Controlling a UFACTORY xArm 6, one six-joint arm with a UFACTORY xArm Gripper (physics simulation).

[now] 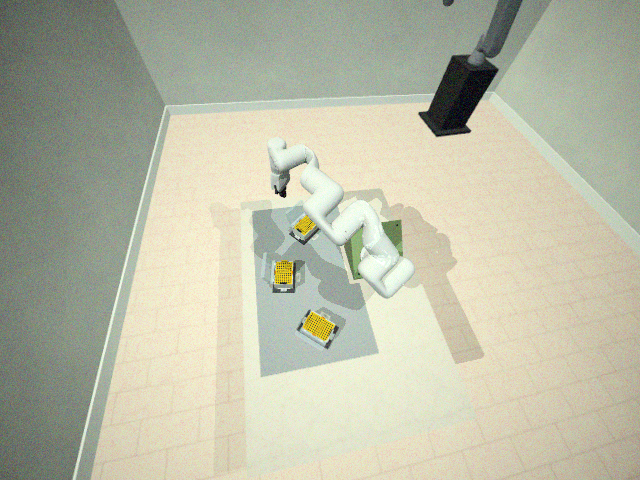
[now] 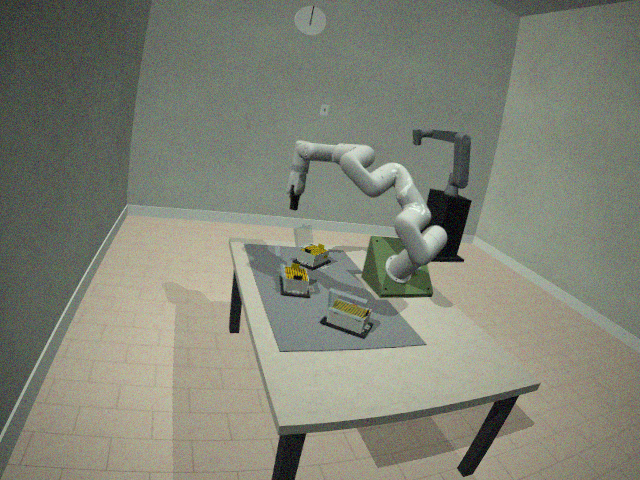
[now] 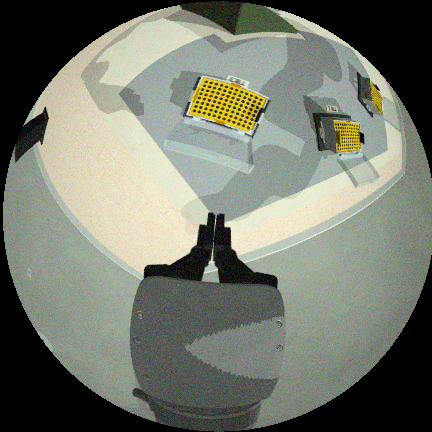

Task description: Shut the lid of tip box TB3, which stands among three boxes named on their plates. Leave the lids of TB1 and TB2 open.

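Frame: origin at the arm's base, x back, y right, z up, level; millimetres.
Seen in the pictures: gripper, between the fingertips: (image 1: 283, 196) (image 2: 293, 209) (image 3: 214, 222); arm's base, origin of its link: (image 2: 398, 269).
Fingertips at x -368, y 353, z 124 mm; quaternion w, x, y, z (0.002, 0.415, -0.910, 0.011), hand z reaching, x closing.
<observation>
Offsets run from my fingertips to a thing's top centre. "spot": to the spot under its first point. Level surfaces: height alone.
Tip box TB3 @(dx +96, dy -87, dz -137 mm) (image 1: 305, 225) (image 2: 313, 256) (image 3: 227, 105) stands at the mat's far end, with a yellow tip rack inside. Its clear lid @(spot: dx +47, dy -30, dz -106 mm) (image 1: 294, 212) (image 2: 303, 236) (image 3: 210, 145) is open, tilted back on the side away from its name plate. The middle box, TB1 @(dx -68, dy -333, dz -137 mm) (image 1: 283, 275) (image 2: 296, 282) (image 3: 347, 136), and the third box, TB2 (image 1: 318, 327) (image 2: 348, 316) (image 3: 376, 98), have their lids open. The plates are blurred here. My gripper (image 1: 281, 193) (image 2: 293, 206) (image 3: 214, 222) is shut and empty, high in the air beyond TB3's open lid, apart from it.
The boxes stand on a grey mat @(dz -211 mm) (image 1: 279, 356) (image 2: 310, 338) on a pale table @(dz -215 mm) (image 1: 361, 408) (image 2: 403, 382). The green arm base (image 1: 392, 235) (image 2: 379, 268) (image 3: 260, 22) stands right of the mat. A second grey arm on a black pedestal (image 1: 460, 93) (image 2: 451, 217) stands behind the table.
</observation>
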